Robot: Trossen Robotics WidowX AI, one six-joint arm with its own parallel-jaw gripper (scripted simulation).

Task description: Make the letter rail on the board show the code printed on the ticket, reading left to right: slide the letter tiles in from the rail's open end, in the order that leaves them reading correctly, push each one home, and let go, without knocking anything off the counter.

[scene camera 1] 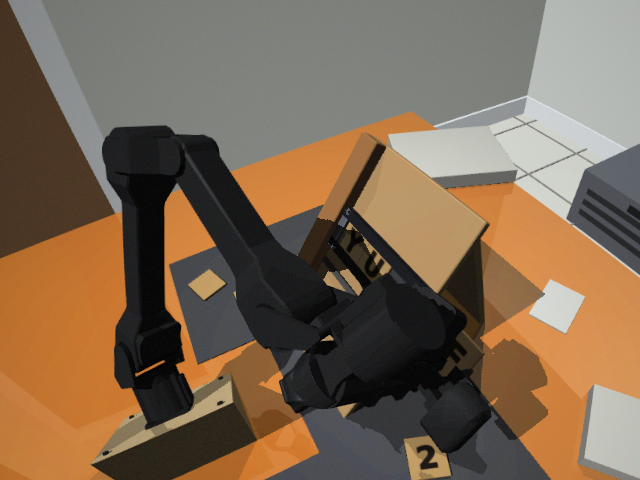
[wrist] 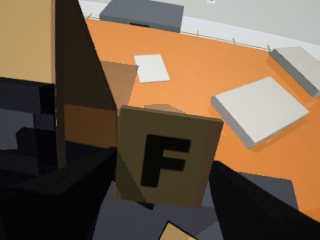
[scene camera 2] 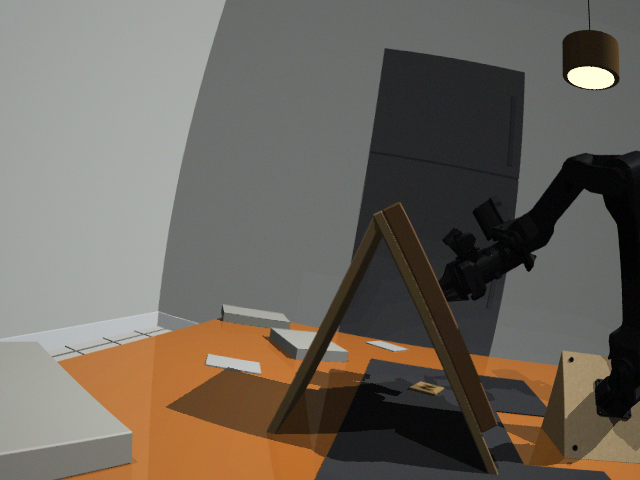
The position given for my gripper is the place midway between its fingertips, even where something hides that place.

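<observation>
Gripper, mine (scene camera 1: 453, 354), (wrist: 164, 160), (scene camera 2: 422, 299). Wooden a-frame board (scene camera 1: 425, 233), (wrist: 56, 63), (scene camera 2: 392, 224). White card (scene camera 1: 557, 305).
</observation>
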